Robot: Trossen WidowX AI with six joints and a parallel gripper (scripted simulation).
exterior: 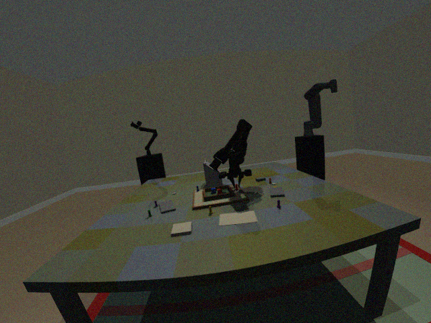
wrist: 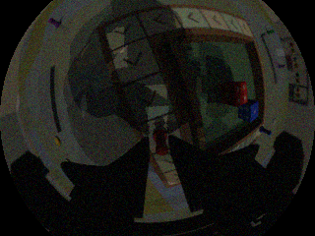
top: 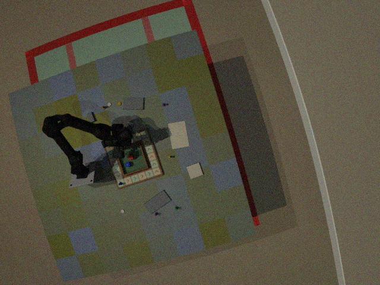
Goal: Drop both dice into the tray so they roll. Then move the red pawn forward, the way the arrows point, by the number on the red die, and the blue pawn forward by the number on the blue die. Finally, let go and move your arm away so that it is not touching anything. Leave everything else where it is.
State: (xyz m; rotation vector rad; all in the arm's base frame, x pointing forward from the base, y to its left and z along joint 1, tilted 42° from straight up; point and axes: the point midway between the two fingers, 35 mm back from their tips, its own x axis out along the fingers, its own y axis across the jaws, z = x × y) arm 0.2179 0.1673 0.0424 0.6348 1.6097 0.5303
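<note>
The blue pawn lies 250 mm to the right of my gripper tip, 50 mm behind it and 10 mm above it. The rest, counted from my gripper tip: yellow pawn 260 mm ahead, 130 mm to the right, 10 mm below; then red pawn 10 mm above.
</note>
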